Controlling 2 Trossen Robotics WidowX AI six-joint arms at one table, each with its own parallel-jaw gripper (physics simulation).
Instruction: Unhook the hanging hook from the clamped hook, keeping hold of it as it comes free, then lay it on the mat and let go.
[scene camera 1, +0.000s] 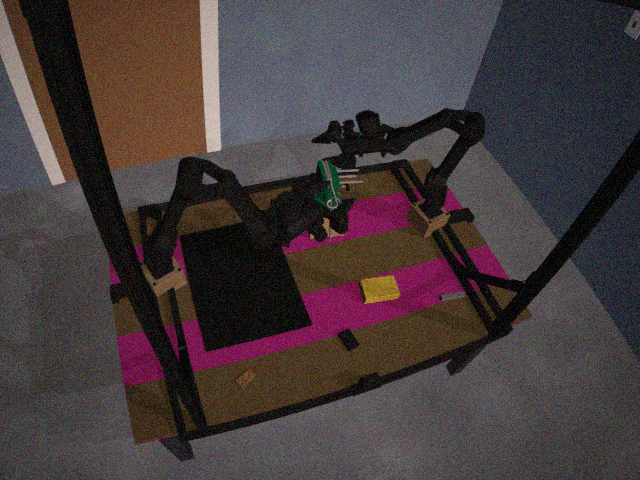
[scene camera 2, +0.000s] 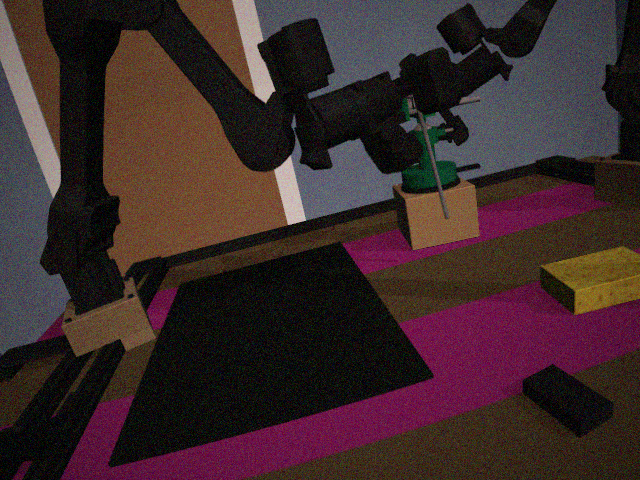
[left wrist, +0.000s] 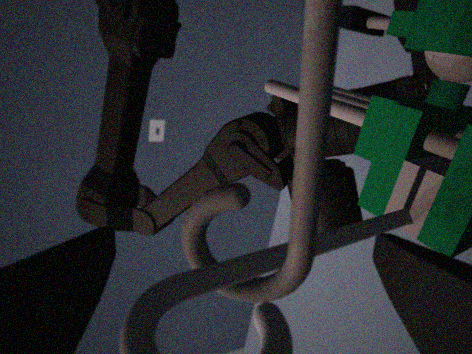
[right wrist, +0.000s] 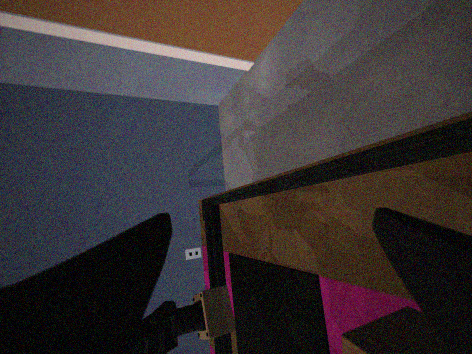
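Seen in the pictures: left gripper, fingertip midpoint: (scene camera 1: 342, 190) (left wrist: 247, 242); right gripper, fingertip midpoint: (scene camera 1: 317, 150) (right wrist: 270, 219); left arm's base at its link origin: (scene camera 1: 160, 267) (scene camera 2: 100, 299) (right wrist: 200, 315); right arm's base at its link origin: (scene camera 1: 430, 209).
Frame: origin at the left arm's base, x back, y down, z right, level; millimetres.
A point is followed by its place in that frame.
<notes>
The green clamp (scene camera 1: 329, 183) (scene camera 2: 430, 172) @[x -493, y -49, z 145 mm] (left wrist: 383, 151) @[x -498, y -149, z 145 mm] stands on a wooden box (scene camera 2: 437, 216) @[x -484, y 18, z 156 mm] at the back of the table. It holds the clamped hook (left wrist: 241, 263) @[x -446, y -166, z 201 mm], a dark rod lying crosswise. The hanging hook (scene camera 2: 431, 157) @[x -443, y -85, z 202 mm] (left wrist: 310, 140) @[x -441, y -133, z 194 mm], a pale grey rod, hangs from it by its bend and reaches down in front of the box. My left gripper (scene camera 1: 332, 220) (scene camera 2: 420, 119) (left wrist: 247, 242) @[x -476, y -181, z 195 mm] is open, with its fingers on either side of the linked hooks. My right gripper (scene camera 1: 328, 133) (right wrist: 270, 220) @[x -589, y -109, z -27 mm] is open and empty, high behind the clamp. The black mat (scene camera 1: 242, 286) @[x -175, y 61, z 156 mm] (scene camera 2: 270, 343) @[x -166, y 61, z 199 mm] (right wrist: 277, 309) @[x -273, y 61, z 23 mm] lies to the left.
A yellow block (scene camera 1: 379, 289) @[x -471, y 38, z 408 mm] (scene camera 2: 551, 278) @[x -438, y 43, z 370 mm] and a small black block (scene camera 1: 349, 339) @[x -301, y 52, z 466 mm] (scene camera 2: 544, 390) @[x -292, y 52, z 452 mm] lie on the striped table in front of the clamp. A small grey bar (scene camera 1: 452, 296) @[x -644, y 52, z 565 mm] lies near the right frame rail. A black frame post (scene camera 1: 109, 229) @[x 154, y -705, z 441 mm] rises at the left.
</notes>
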